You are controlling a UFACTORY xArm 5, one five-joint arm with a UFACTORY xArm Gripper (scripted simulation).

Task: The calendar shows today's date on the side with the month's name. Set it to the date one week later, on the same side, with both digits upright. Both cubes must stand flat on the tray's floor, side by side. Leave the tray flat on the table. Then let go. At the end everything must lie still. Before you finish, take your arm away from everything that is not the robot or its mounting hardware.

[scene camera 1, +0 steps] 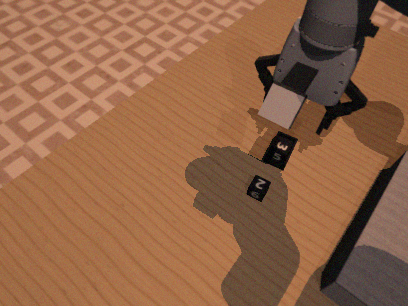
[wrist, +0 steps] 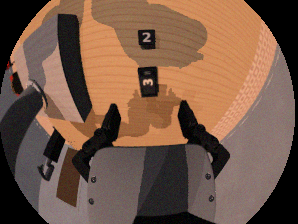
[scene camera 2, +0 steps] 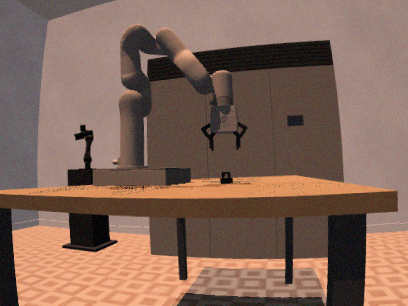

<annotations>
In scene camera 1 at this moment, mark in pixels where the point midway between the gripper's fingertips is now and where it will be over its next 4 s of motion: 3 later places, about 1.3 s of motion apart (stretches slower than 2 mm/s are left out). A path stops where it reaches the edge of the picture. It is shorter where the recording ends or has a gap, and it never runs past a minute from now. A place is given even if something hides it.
The gripper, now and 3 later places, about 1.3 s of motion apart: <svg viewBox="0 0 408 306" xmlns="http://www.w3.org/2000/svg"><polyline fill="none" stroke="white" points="293,117 283,133 273,152 267,166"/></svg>
</annotations>
